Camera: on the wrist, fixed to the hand. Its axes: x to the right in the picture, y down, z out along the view.
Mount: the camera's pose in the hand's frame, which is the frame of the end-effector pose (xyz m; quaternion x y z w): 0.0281 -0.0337 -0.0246 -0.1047 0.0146 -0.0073 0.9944
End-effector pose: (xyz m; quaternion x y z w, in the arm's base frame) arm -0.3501 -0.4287 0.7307 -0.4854 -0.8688 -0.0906 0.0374
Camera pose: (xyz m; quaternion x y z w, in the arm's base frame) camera -0.3941 -0.4272 0.7550 0.4789 0.8574 0.1884 0.0016
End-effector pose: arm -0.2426 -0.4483 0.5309 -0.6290 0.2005 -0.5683 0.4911
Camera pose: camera -0.2677 -0.4659 0.5708 -0.6700 0.2615 -0.5569 0.4154
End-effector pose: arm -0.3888 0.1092 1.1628 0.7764 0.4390 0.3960 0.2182
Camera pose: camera -0.4173 0.1505 1.1661 0.7402 0.4039 0.4495 0.2947
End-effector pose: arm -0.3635 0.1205 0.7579 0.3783 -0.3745 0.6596 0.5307
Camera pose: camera -0.3371 0.1595 0.7755 0.3137 -0.4309 0.6183 0.5776
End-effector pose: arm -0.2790 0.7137 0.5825 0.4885 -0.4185 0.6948 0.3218
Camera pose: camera -0.2691 0.7517 0.6139 0.4450 -0.4806 0.6518 0.3823
